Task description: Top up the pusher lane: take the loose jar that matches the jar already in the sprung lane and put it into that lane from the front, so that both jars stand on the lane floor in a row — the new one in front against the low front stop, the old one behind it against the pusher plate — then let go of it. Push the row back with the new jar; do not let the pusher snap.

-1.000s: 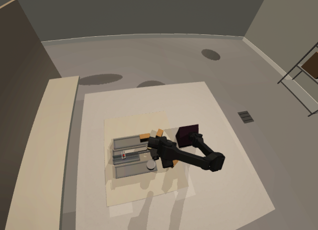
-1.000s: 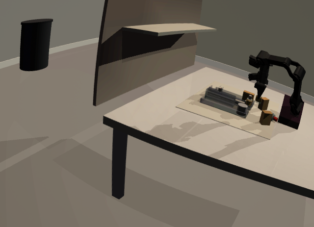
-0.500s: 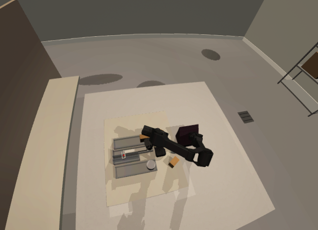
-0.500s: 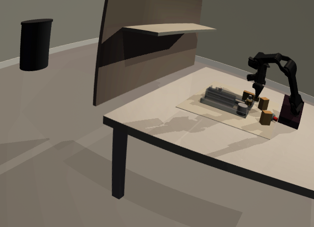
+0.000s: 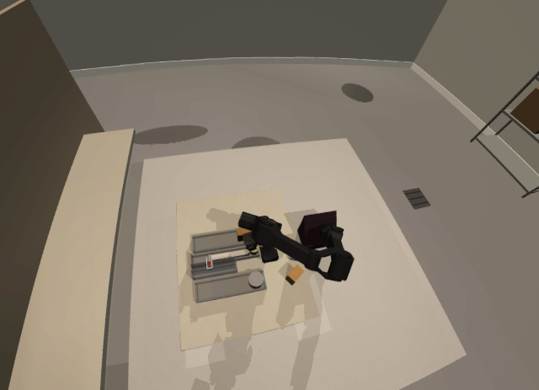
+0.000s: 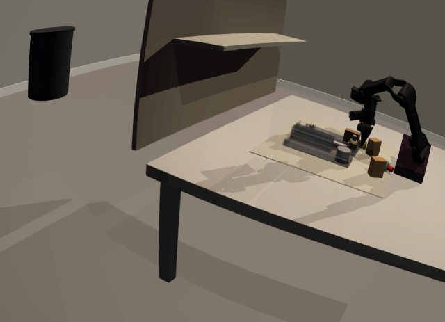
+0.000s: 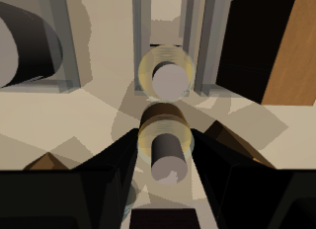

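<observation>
Now: the grey lane rack 190 mm ahead of my gripper tip, 40 mm to the left of it and 40 mm below it. The rest, counted from my gripper tip: red mark 230 mm ahead, 50 mm to the left, 10 mm above.
</observation>
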